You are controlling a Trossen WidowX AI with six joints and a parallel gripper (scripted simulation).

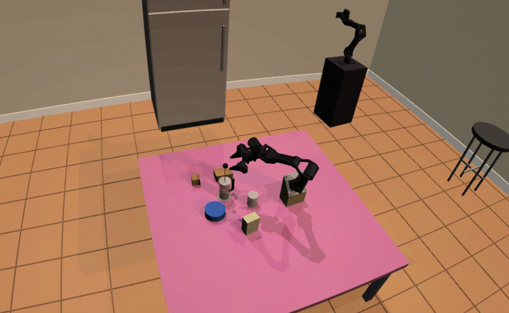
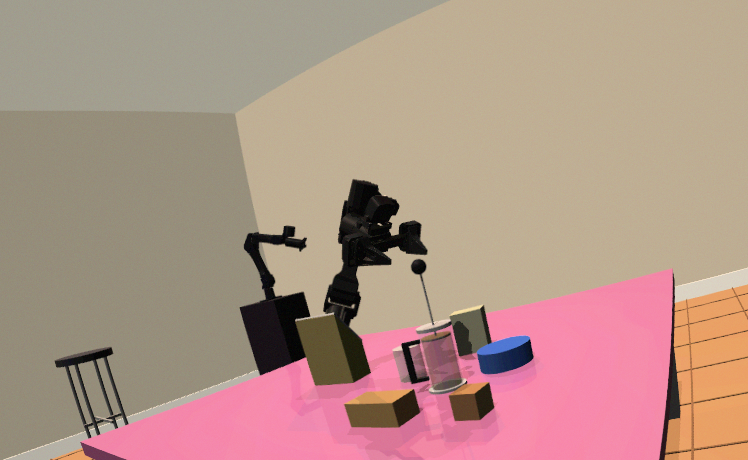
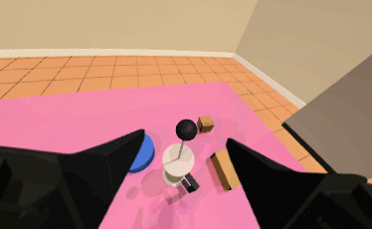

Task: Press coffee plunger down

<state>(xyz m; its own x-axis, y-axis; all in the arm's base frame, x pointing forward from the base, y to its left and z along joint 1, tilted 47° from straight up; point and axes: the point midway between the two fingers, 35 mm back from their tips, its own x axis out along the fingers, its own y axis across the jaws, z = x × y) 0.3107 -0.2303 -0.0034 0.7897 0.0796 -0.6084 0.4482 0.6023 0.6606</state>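
Now: gripper tip 20 mm to the left of the coffee press and 150 mm above it. Round my gripper tip: blue disc 120 mm ahead, 90 mm to the left, 260 mm below.
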